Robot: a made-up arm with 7 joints. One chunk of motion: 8 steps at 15 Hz.
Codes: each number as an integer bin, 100 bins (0 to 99) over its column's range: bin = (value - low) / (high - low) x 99, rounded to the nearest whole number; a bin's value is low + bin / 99 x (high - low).
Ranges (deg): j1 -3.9..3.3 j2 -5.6..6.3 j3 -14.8..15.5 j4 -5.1..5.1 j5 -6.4..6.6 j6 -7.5..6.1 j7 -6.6..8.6
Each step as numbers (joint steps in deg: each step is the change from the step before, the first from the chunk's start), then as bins.
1 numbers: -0.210 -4.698 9.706 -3.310 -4.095 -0.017 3.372
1 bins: 51 8 80 17 18 54 65
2 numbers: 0.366 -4.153 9.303 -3.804 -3.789 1.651 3.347
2 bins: 59 12 79 13 20 67 65
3 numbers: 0.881 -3.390 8.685 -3.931 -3.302 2.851 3.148
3 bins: 66 18 77 11 24 75 63
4 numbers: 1.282 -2.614 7.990 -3.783 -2.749 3.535 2.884
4 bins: 71 25 74 13 28 80 62
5 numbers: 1.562 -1.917 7.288 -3.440 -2.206 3.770 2.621
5 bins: 75 31 72 16 32 82 60
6 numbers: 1.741 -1.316 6.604 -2.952 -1.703 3.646 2.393
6 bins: 78 36 70 21 36 81 59
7 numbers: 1.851 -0.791 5.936 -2.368 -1.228 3.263 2.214
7 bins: 79 40 68 27 39 78 57
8 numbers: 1.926 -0.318 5.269 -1.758 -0.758 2.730 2.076
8 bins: 80 44 66 32 43 74 57
